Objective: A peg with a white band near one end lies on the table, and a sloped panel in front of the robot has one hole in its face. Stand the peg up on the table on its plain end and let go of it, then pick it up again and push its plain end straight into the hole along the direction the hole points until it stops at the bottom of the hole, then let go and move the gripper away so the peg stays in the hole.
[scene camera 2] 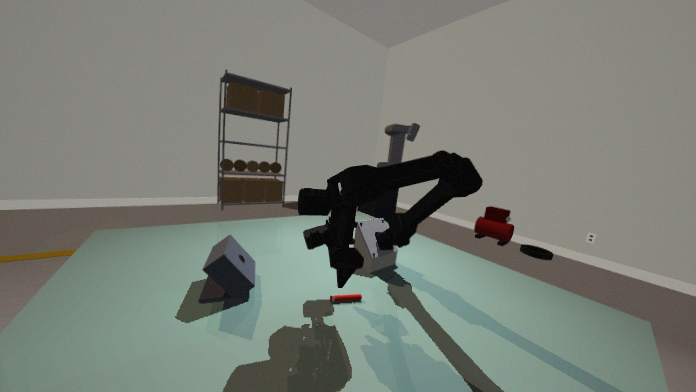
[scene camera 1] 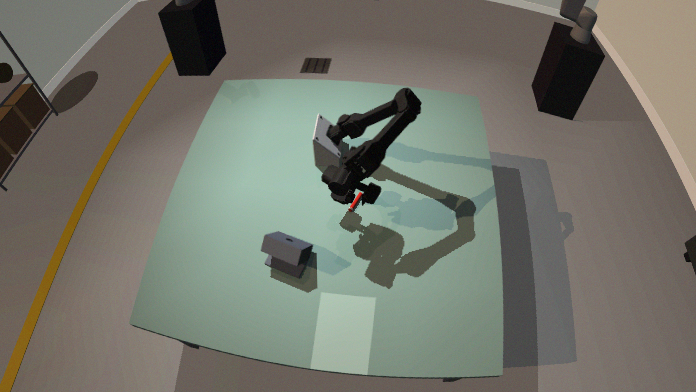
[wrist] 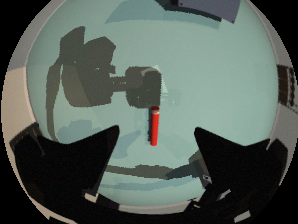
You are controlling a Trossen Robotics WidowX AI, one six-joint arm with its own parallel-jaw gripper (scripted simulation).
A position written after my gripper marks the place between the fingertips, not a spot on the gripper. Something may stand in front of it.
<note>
My gripper [scene camera 2: 336, 276] is open and holds nothing. I also see a grey sloped panel [scene camera 2: 229, 272].
My gripper also shows in scene camera 1 [scene camera 1: 350, 198] and in the wrist view [wrist: 157, 130]. The grey sloped panel also shows in scene camera 1 [scene camera 1: 275, 244].
</note>
